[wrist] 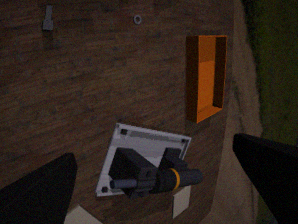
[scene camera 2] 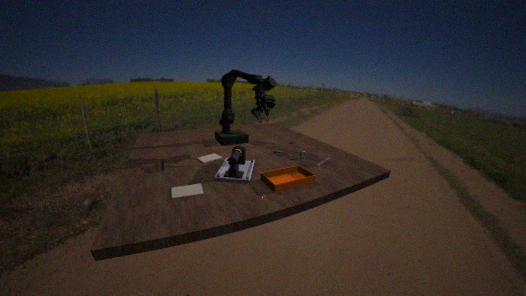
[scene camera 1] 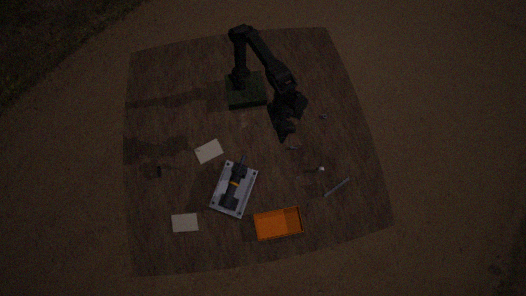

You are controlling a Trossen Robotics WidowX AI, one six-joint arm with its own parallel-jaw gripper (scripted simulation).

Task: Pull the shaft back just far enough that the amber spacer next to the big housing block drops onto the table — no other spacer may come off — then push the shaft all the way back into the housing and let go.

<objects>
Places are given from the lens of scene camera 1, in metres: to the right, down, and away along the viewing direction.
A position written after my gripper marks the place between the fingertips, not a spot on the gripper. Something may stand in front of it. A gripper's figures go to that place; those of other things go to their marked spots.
my gripper point(scene camera 1: 278, 136): 0.06, -0.04, 0.95
dark housing block point(scene camera 1: 228, 198): -0.14, 0.20, 0.96
orange tray point(scene camera 1: 273, 224): 0.05, 0.33, 1.03
</objects>
